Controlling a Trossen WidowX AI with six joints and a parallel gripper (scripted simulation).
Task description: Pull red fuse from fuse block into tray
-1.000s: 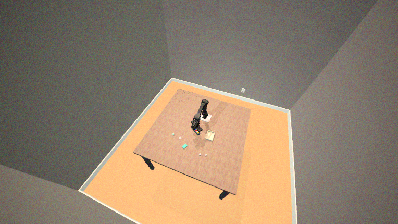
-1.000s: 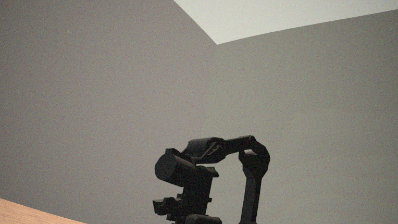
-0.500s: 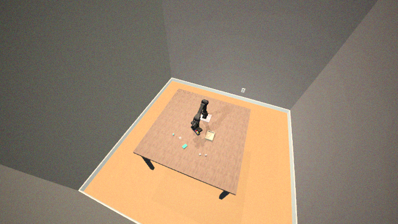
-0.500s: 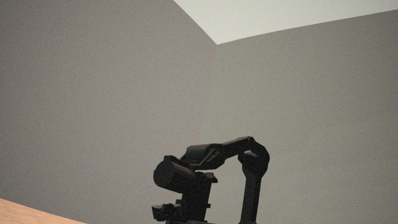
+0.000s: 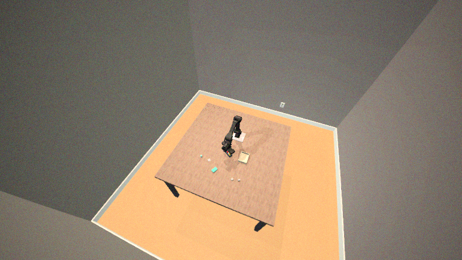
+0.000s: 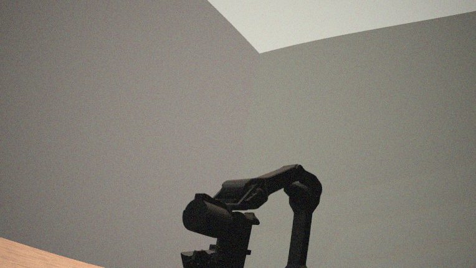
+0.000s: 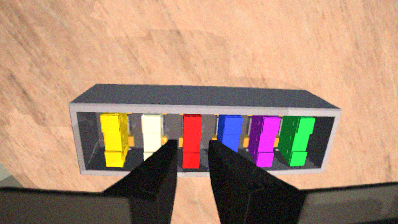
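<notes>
Right now the red fuse is 2 cm below my gripper tip. Round my gripper tip: purple fuse 3 cm to the right, 2 cm below, 2 cm behind; then white fuse 2 cm to the left, 2 cm below, 1 cm ahead; then blue fuse 2 cm to the right, 2 cm below, 1 cm behind.
</notes>
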